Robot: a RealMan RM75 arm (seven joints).
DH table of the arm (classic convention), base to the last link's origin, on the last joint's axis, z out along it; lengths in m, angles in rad. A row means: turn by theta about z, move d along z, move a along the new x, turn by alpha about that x. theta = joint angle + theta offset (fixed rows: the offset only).
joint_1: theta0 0; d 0.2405; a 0; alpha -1.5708
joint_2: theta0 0; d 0; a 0; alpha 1.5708
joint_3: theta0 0; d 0.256; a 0; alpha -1.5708
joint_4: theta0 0; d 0; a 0; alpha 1.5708
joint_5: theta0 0; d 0.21; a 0; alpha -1.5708
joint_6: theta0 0; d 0; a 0; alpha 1.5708
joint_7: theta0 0; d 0.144; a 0; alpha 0
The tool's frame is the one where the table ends.
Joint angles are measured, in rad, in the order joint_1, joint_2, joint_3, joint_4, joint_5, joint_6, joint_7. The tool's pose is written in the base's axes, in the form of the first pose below.
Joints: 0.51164 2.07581 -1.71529 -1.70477 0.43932 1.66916 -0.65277
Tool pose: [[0.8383 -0.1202 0.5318 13.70], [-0.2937 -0.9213 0.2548 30.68], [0.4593 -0.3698 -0.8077 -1.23], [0 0 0 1]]
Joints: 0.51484 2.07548 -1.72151 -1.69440 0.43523 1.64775 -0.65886
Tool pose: [[0.8428 -0.1068 0.5276 13.67], [-0.2833 -0.9214 0.2659 30.93], [0.4577 -0.3735 -0.8068 -1.43], [0 0 0 1]]
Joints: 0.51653 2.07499 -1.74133 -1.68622 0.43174 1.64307 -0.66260
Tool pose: [[0.8395 -0.0926 0.5354 13.72], [-0.2679 -0.9278 0.2596 30.79], [0.4727 -0.3614 -0.8037 -1.82], [0 0 0 1]]
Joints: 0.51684 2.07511 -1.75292 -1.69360 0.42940 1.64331 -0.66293
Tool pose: [[0.8409 -0.0794 0.5354 13.52], [-0.2548 -0.9308 0.2621 30.66], [0.4775 -0.3568 -0.8029 -1.94], [0 0 0 1]]
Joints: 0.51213 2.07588 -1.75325 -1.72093 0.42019 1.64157 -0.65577
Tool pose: [[0.8481 -0.0681 0.5254 13.10], [-0.2511 -0.9249 0.2854 30.65], [0.4665 -0.3740 -0.8016 -1.66], [0 0 0 1]]
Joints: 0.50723 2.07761 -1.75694 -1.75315 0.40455 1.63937 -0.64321
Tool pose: [[0.8552 -0.0548 0.5153 12.59], [-0.2482 -0.9163 0.3145 30.62], [0.4549 -0.3968 -0.7972 -1.35], [0 0 0 1]]
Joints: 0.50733 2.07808 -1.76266 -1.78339 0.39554 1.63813 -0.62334
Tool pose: [[0.8636 -0.0461 0.5021 11.95], [-0.2458 -0.9079 0.3395 30.57], [0.4402 -0.4166 -0.7954 -1.11], [0 0 0 1]]
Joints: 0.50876 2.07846 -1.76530 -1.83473 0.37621 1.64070 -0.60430
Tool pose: [[0.8761 -0.0232 0.4815 10.94], [-0.2345 -0.8932 0.3836 30.53], [0.4212 -0.4490 -0.7880 -0.50], [0 0 0 1]]
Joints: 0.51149 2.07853 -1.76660 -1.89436 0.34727 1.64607 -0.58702
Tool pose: [[0.8883 0.0066 0.4592 9.83], [-0.2195 -0.8722 0.4372 30.50], [0.4034 -0.4891 -0.7733 0.33], [0 0 0 1]]
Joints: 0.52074 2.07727 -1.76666 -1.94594 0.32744 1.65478 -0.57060
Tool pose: [[0.8996 0.0320 0.4355 8.72], [-0.2022 -0.8534 0.4805 30.42], [0.3870 -0.5204 -0.7612 1.08], [0 0 0 1]]
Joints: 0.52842 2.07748 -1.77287 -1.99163 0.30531 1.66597 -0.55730
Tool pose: [[0.9071 0.0571 0.4171 7.78], [-0.1843 -0.8368 0.5155 30.20], [0.3785 -0.5445 -0.7485 1.65], [0 0 0 1]]
